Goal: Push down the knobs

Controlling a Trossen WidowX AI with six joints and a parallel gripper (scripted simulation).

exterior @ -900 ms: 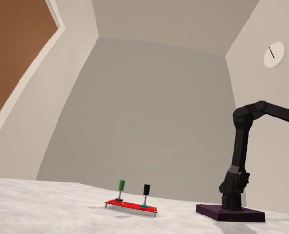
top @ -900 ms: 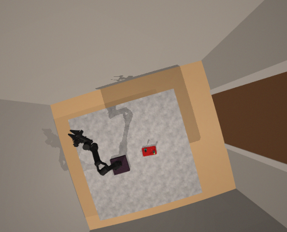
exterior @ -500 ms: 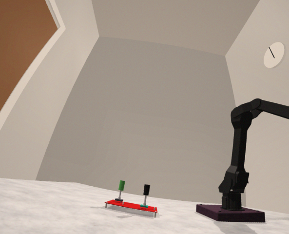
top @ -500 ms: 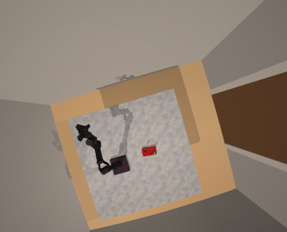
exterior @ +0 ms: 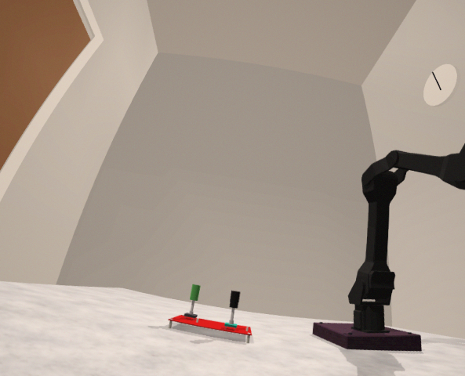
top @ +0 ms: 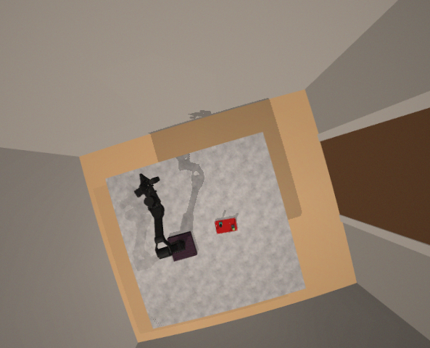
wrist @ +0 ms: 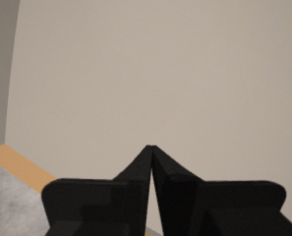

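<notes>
Right now my gripper tip is 350 mm short of the black knob, 530 mm to the left of it and 210 mm above it. Round my gripper tip: green knob (430 mm ahead, 580 mm to the right, 200 mm below).
</notes>
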